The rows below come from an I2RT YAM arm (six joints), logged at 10 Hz.
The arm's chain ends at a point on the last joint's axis. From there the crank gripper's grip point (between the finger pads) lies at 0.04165 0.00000 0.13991 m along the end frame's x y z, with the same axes.
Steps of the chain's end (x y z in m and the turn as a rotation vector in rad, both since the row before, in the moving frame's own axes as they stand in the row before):
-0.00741 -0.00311 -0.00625 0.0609 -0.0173 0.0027
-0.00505 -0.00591 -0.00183 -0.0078 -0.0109 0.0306
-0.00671 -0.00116 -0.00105 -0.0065 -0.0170 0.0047
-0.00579 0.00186 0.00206 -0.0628 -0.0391 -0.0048
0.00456 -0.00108 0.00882 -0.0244 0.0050 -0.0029
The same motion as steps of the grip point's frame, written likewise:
-0.00982 -0.01154 -0.00581 0.0609 -0.0173 0.0027
-0.00661 -0.00357 -0.00139 -0.0078 -0.0109 0.0306
-0.00910 -0.00006 -0.00037 -0.0065 -0.0170 0.0047
-0.01127 0.01050 0.00331 -0.0628 -0.0391 -0.0048
0.00526 0.00221 0.00857 -0.0244 0.0050 -0.0029

